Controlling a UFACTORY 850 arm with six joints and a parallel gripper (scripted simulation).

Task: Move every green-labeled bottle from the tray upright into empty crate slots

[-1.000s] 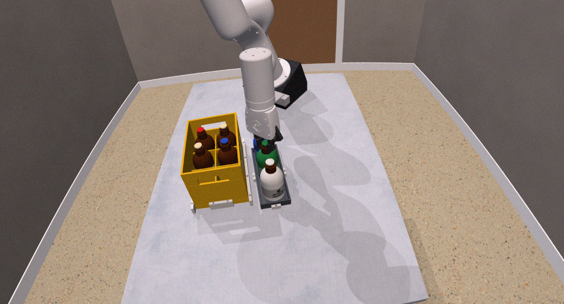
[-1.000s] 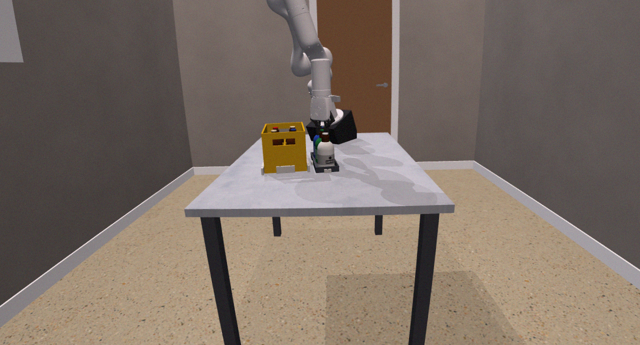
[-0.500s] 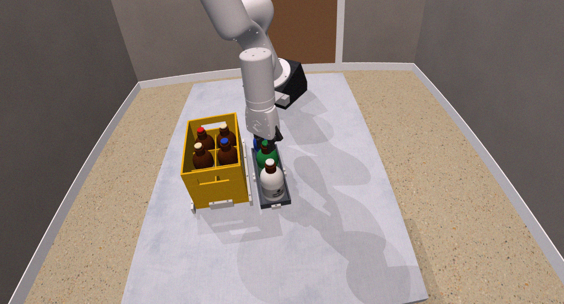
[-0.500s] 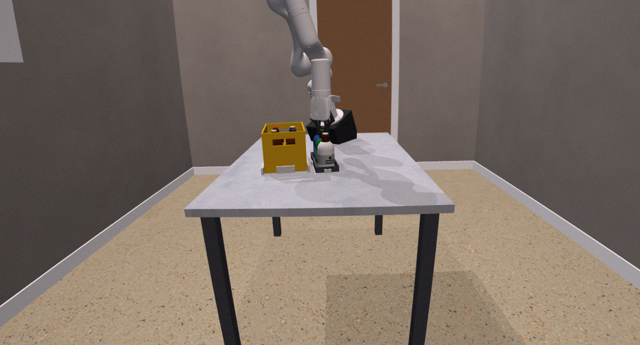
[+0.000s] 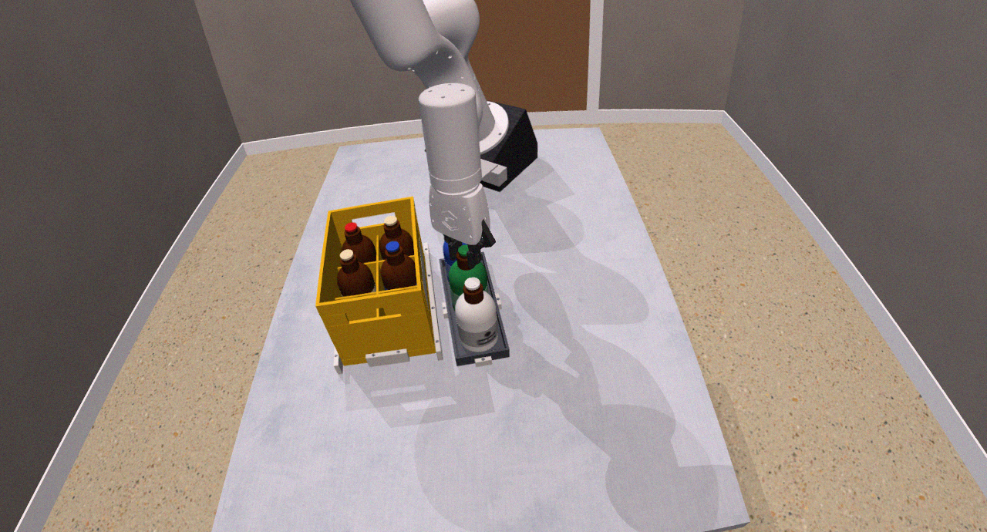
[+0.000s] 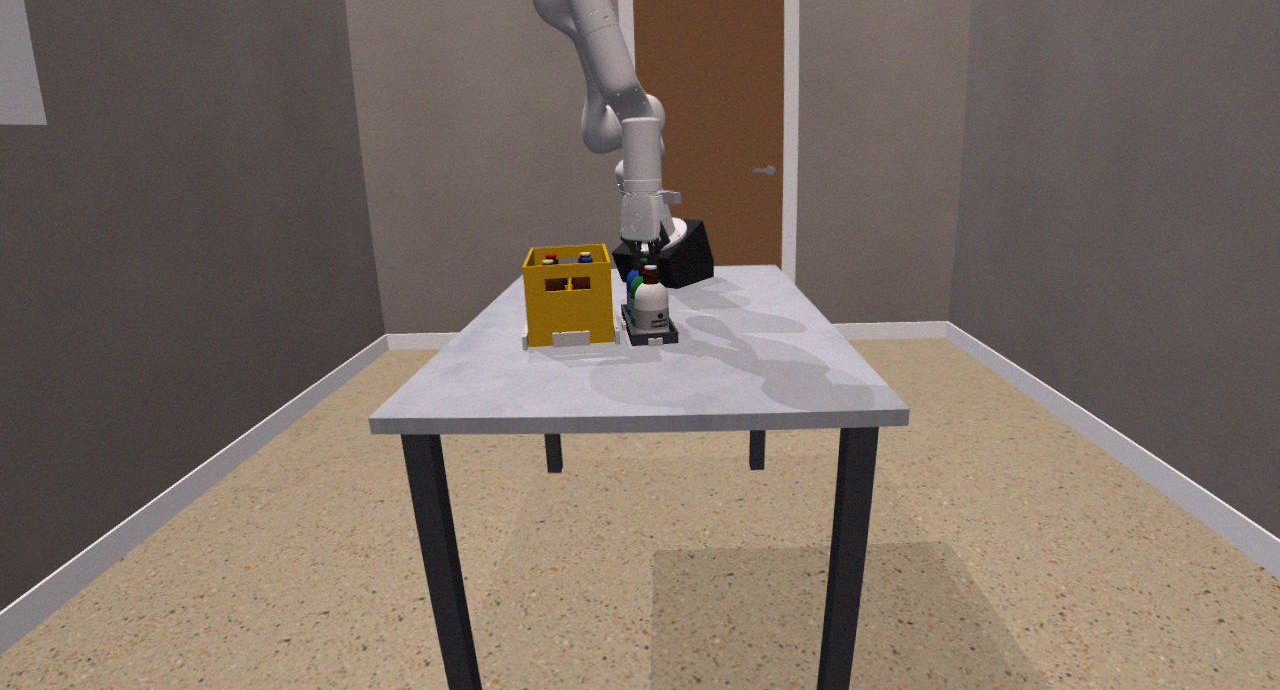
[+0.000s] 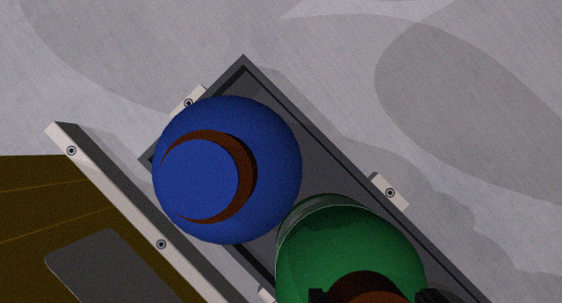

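My gripper is now 70 mm above the green-labeled bottle. The rest, counted from my hand: dark tray: 140 mm below; then white-labeled bottle: 80 mm ahead, 70 mm below; then blue-labeled bottle: 80 mm behind, 70 mm below.
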